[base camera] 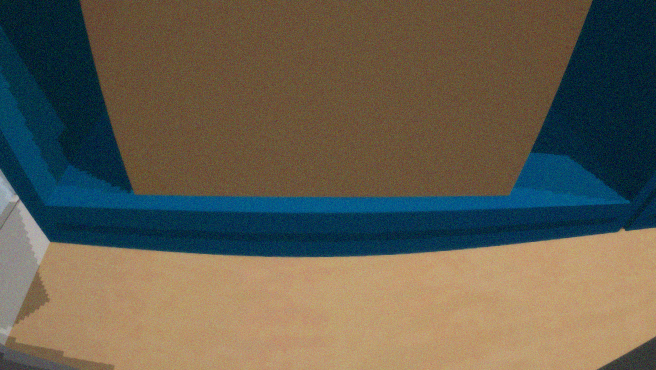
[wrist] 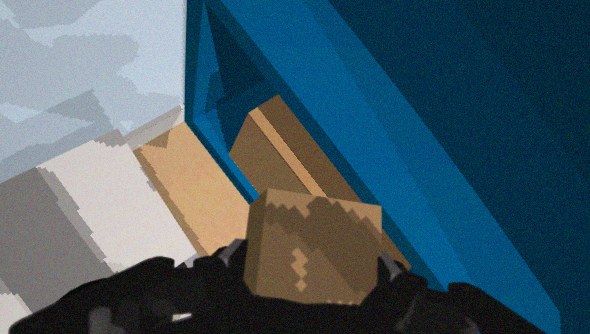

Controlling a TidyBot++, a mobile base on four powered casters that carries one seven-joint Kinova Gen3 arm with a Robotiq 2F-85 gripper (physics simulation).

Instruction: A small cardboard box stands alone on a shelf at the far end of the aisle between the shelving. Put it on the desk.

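Frame: origin at the arm's base, x ahead, y left, z up, level; centimetres.
Seen in the pictures: gripper, fingertip midpoint: point(wrist: 308, 261).
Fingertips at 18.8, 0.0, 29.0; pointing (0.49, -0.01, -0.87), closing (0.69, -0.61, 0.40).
Offsets run from my fingertips to a thing's top centre, as dx, dy, dz. Level surfaces: height alone.
The small cardboard box {-1.2, -0.8, +3.1} point(wrist: 315, 250) is between the two black fingers of my gripper point(wrist: 308, 261) in the wrist view. The gripper is shut on it, with a finger on its left and right sides. Behind the held box in that view, a blue shelf unit point(wrist: 380, 165) runs diagonally. My gripper does not show in the base camera view. The desk does not show in either view.
A large cardboard box {+33.4, -1.9, -34.0} point(base camera: 320, 100) point(wrist: 270, 160) stands on the lowest blue shelf point(base camera: 320, 235), close in front of the base. Wood-coloured floor {dz -68.6} point(base camera: 320, 310) point(wrist: 200, 190) lies before it. A pale wall point(wrist: 150, 50) is at the upper left of the wrist view.
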